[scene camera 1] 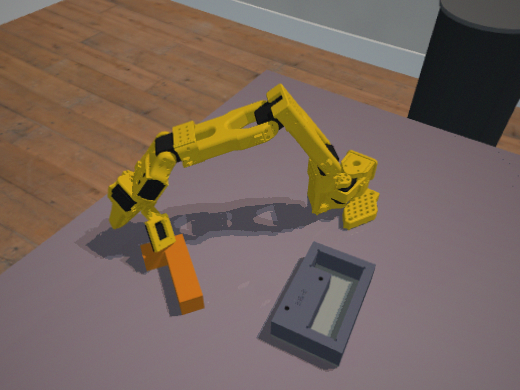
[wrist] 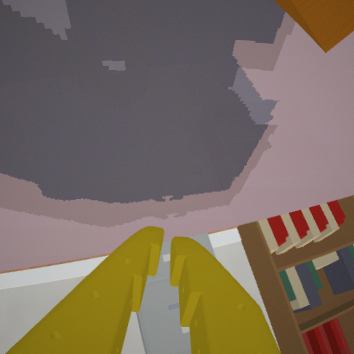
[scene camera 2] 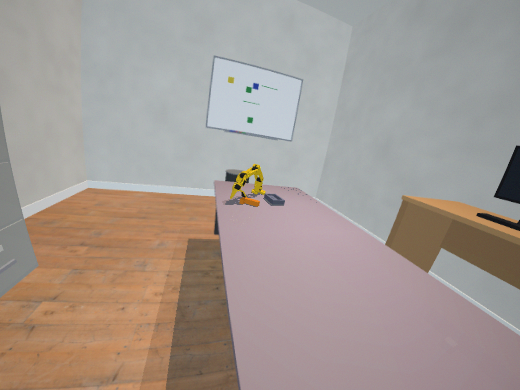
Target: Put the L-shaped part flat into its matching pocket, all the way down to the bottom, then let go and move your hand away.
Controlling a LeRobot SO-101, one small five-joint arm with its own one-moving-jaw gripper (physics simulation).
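Frame: origin at the arm's base, x back, y down, z right, level; millimetres.
Seen in the pictures: hand at its tool point: (scene camera 1: 117, 225) (wrist: 160, 245) (scene camera 2: 230, 198); arm's base at its link origin: (scene camera 1: 337, 211) (scene camera 2: 258, 193).
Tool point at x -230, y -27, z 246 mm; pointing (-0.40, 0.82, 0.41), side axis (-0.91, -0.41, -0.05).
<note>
Pixels of each thing's top centre, then the offset from my tool point to it. Level surfaces: height alone.
- orange L-shaped part at its top centre: (scene camera 1: 170, 269) (scene camera 2: 250, 200) dx -18, dy -3, dz -117 mm
- pocket block at its top centre: (scene camera 1: 326, 291) (scene camera 2: 274, 196) dx +64, dy -9, dz -310 mm
- mauve table at its surface level: dy +27 mm
The orange L-shaped part (scene camera 1: 186, 275) (scene camera 2: 250, 202) (wrist: 327, 22) lies flat on the table, to the left of the grey pocket block. In the wrist view a corner of it shows at the top right. The pocket block (scene camera 1: 301, 296) (scene camera 2: 278, 203) has an L-shaped recess with a pale bottom, and the recess is empty. My gripper (scene camera 1: 115, 225) (scene camera 2: 232, 197) (wrist: 167, 234) is shut with nothing between its jaws. It is above the table near the left edge, to the left of the part and apart from it. The wrist camera housing hides some of the part's upper end in scene camera 1.
The arm's base (scene camera 1: 325, 192) stands behind the pocket block on the mauve table (scene camera 1: 430, 300) (scene camera 2: 320, 280). A dark bin (scene camera 1: 462, 75) stands beyond the table's far edge. The wrist view shows a bookshelf (wrist: 260, 280) past the table edge.
</note>
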